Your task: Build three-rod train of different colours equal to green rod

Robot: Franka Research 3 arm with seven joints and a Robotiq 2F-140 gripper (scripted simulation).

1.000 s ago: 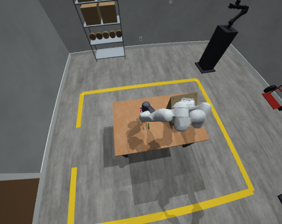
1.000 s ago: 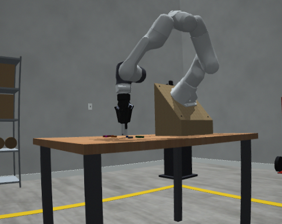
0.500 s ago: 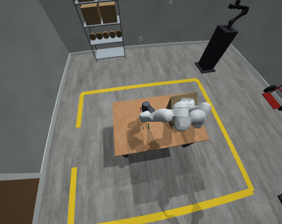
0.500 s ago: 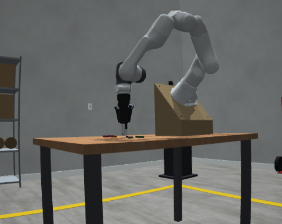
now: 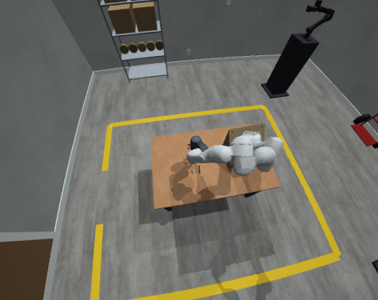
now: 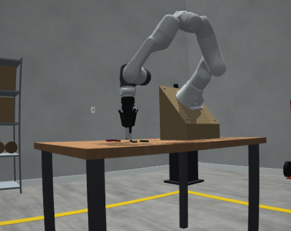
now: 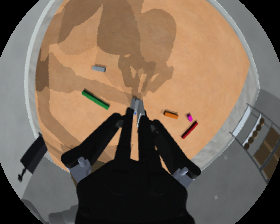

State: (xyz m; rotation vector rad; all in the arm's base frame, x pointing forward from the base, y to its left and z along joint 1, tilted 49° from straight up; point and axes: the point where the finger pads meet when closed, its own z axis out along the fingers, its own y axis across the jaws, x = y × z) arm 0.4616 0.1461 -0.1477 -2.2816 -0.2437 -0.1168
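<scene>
Right now my hand is 40 mm above the small blue rod and 20 mm past it. The rest, counted from my hand: green rod: 100 mm to the left, 40 mm below, 30 mm behind; then magenta rod: 160 mm to the right, 40 mm below, 20 mm ahead; then orange rod: 100 mm to the right, 40 mm below, 10 mm ahead.
</scene>
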